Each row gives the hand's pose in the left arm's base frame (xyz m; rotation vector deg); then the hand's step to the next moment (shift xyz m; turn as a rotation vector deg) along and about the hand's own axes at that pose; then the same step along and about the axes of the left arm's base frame.
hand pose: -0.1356 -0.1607 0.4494 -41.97 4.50 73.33
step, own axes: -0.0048 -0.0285 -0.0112 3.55 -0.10 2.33
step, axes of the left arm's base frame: 0.0275 -0.0128 0.0063 0.43 4.22 0.28
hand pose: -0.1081 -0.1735 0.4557 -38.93 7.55 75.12
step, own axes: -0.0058 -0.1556 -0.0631 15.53 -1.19 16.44
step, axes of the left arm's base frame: 0.1590 -0.0531 0.0120 0.82 21.67 6.52
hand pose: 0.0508 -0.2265 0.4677 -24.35 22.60 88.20
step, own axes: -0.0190 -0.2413 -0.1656 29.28 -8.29 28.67
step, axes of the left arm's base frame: 0.2447 -0.0961 -0.1300 7.63 39.78 10.38
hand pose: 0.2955 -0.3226 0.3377 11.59 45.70 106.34
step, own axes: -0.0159 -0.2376 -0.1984 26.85 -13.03 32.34
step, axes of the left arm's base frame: 0.0921 -0.0466 -0.2922 14.06 40.27 10.83
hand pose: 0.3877 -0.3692 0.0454 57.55 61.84 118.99
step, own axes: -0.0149 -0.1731 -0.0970 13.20 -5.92 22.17
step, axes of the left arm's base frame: -0.0458 0.0353 -0.1904 12.01 22.13 8.17
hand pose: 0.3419 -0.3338 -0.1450 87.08 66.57 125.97
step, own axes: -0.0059 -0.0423 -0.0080 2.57 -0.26 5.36
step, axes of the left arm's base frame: -0.0145 0.0207 -0.0353 3.46 4.22 2.38
